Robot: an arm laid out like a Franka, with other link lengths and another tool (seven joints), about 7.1 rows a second.
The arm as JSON. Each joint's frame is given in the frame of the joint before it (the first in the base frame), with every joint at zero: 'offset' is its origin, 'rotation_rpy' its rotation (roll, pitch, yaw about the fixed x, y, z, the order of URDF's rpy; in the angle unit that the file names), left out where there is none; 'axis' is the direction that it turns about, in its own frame. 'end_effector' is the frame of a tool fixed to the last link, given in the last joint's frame.
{
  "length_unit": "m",
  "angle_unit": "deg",
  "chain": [
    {
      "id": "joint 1",
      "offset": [
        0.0,
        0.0,
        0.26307
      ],
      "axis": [
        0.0,
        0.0,
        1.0
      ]
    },
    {
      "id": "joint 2",
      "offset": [
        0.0,
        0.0,
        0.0
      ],
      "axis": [
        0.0,
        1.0,
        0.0
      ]
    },
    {
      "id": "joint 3",
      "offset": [
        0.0,
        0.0,
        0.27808
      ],
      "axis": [
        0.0,
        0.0,
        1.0
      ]
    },
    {
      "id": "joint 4",
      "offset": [
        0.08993,
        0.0,
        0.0
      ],
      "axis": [
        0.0,
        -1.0,
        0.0
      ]
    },
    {
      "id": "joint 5",
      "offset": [
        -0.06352,
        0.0,
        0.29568
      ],
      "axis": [
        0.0,
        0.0,
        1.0
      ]
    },
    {
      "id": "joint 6",
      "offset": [
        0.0,
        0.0,
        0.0
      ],
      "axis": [
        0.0,
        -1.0,
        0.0
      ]
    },
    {
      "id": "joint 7",
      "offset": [
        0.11,
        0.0,
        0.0
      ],
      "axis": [
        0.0,
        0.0,
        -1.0
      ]
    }
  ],
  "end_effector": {
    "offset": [
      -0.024,
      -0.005,
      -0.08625
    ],
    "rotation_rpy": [
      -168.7,
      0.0,
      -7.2
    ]
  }
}
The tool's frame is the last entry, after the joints.
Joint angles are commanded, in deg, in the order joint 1, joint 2, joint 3, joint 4, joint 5, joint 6, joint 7. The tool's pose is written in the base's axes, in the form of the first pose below.
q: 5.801 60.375 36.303 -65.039 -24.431 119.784 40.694
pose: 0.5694, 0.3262, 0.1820; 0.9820, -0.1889, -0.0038; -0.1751, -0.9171, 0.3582; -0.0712, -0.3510, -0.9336
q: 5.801 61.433 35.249 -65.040 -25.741 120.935 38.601
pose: 0.5727, 0.3188, 0.1681; 0.9885, -0.1511, 0.0017; -0.1427, -0.9297, 0.3396; -0.0497, -0.3360, -0.9406
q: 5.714 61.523 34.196 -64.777 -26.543 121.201 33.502
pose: 0.5780, 0.3086, 0.1645; 0.9978, -0.0656, 0.0013; -0.0626, -0.9449, 0.3214; -0.0199, -0.3208, -0.9470
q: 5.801 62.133 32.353 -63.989 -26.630 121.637 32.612
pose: 0.5854, 0.2963, 0.1562; 0.9977, -0.0666, 0.0144; -0.0678, -0.9511, 0.3014; -0.0064, -0.3016, -0.9534
